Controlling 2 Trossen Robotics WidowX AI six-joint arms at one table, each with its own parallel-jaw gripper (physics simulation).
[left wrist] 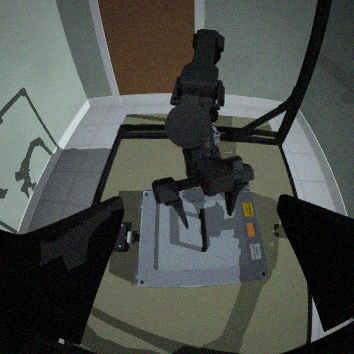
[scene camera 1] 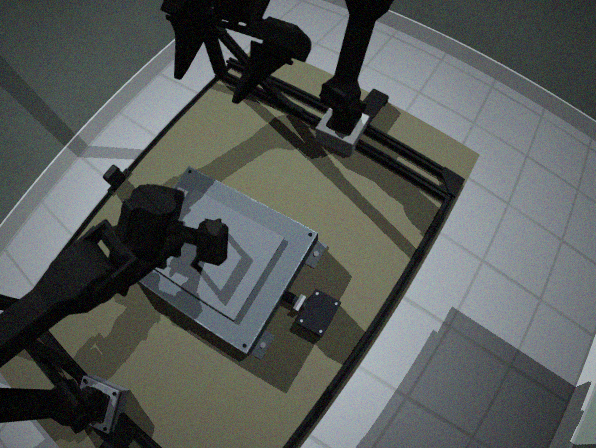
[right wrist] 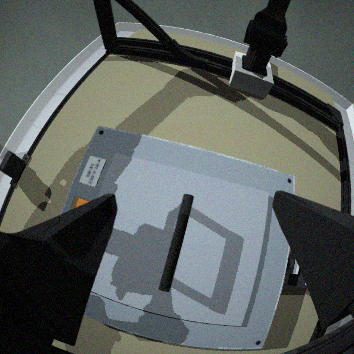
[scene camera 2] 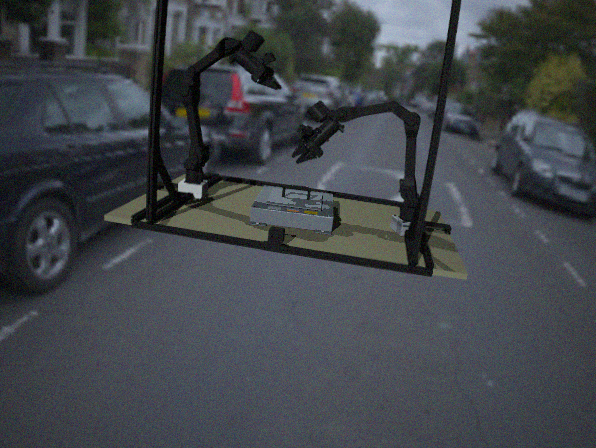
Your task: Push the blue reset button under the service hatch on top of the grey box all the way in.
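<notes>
The grey box [scene camera 1: 295,235] [scene camera 2: 290,219] [left wrist: 149,272] [right wrist: 250,172] stands on the tan table top. Its service hatch [scene camera 1: 265,237] [left wrist: 225,265] [right wrist: 150,175] lies flat on top and looks closed, with a black bar handle [left wrist: 203,232] [right wrist: 177,242] on it. The blue reset button does not show in any view. My right gripper [scene camera 2: 301,158] [left wrist: 208,221] [right wrist: 197,200] is open and empty, above the hatch and clear of it; in scene camera 1 its fingertips are hidden. My left gripper [scene camera 1: 207,90] [scene camera 2: 275,87] [left wrist: 203,204] is open and empty, high up and away from the box.
A small black connector box [scene camera 1: 317,310] [left wrist: 121,237] sits beside the grey box, joined by a short plug. Yellow [left wrist: 248,209] and orange [left wrist: 251,229] labels mark one edge. Black frame bars [scene camera 1: 390,305] [scene camera 2: 350,260] border the table, with a small black block [scene camera 2: 276,235] on one.
</notes>
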